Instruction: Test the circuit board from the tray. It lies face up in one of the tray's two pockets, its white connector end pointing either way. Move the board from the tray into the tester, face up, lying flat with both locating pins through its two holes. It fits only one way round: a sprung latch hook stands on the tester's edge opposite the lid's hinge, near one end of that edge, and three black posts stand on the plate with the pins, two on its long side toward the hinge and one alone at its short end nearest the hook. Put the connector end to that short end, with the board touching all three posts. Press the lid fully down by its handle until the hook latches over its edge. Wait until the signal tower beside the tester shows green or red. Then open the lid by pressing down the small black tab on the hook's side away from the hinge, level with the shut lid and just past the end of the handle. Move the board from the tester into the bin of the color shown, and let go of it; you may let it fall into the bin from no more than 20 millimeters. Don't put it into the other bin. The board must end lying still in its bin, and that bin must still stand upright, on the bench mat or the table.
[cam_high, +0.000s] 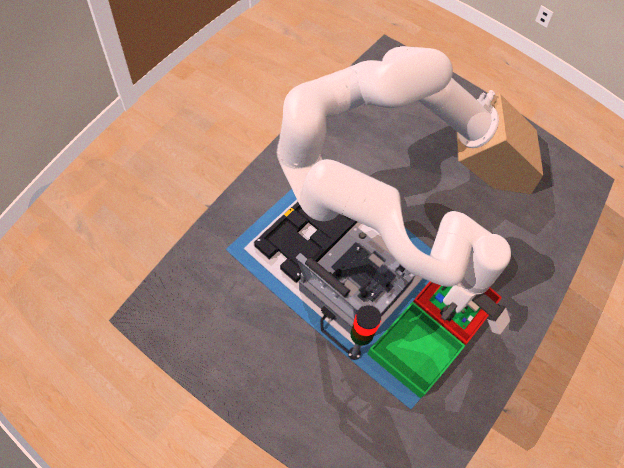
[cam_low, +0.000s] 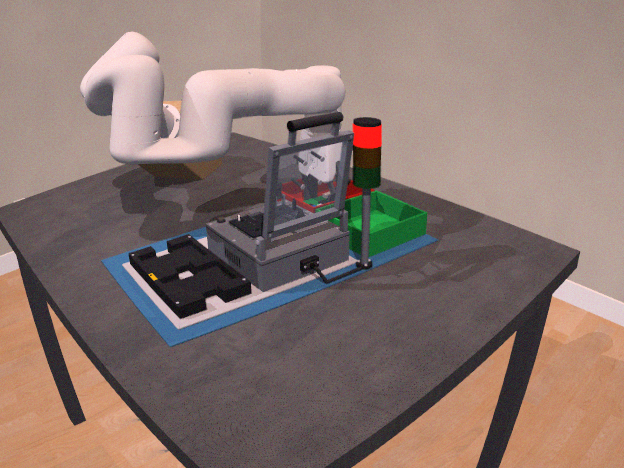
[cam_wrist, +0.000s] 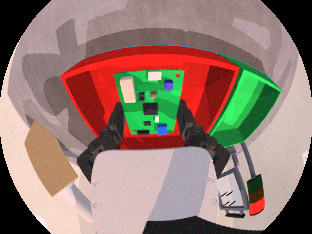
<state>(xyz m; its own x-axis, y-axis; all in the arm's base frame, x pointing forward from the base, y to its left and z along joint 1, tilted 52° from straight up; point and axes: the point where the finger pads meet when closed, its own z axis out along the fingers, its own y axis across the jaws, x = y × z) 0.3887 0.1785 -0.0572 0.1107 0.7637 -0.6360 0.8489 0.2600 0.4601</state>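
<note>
The red bin lies 10 mm below my hand. Round my hand: green circuit board 10 mm below; green bin 150 mm ahead, 20 mm to the right, 10 mm below; black latch hook 150 mm to the right, 70 mm above, 30 mm ahead.
</note>
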